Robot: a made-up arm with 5 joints.
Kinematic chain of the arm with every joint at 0, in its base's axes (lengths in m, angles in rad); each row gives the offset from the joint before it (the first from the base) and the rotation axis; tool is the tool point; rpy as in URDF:
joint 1: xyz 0 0 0.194 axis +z
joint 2: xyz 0 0 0 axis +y
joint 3: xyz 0.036 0 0.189 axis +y
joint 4: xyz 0.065 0 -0.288 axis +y
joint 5: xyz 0.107 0 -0.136 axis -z
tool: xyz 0 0 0 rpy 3.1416 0 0
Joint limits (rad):
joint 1: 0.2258..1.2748
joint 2: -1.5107..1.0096
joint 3: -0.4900..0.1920
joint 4: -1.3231..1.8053
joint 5: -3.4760..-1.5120
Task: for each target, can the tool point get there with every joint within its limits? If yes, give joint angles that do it. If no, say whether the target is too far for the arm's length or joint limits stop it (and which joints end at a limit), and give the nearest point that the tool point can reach.
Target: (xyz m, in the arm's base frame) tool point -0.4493 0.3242 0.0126
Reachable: no: joint limits stop it (at a limit: joint 1, joint 2, joint 3) | nearest point -0.2263 -0.0520 0.0513 | short by 0.439 m
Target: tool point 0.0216 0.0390 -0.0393
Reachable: yes | joints 1.0641 -0.0792 -0.0782 1.3422 -1.7775
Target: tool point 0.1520 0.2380 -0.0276
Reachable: yes | joints 1.0024 0.1188 -0.2870 0.1316 -1.7355
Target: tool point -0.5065 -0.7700 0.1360
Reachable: no: too far | nearest point -0.1313 -0.1996 0.1069 | short by 0.683 m
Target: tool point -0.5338 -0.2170 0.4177
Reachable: no: joint limits stop it (at a limit: joint 2, joint 3) | nearest point -0.1971 -0.0801 0.1911 | short by 0.428 m
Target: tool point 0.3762 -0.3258 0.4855
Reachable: no: joint limits stop it (at a limit: joint 1, joint 3) | nearest point 0.2798 0.0643 0.4790 | short by 0.402 m
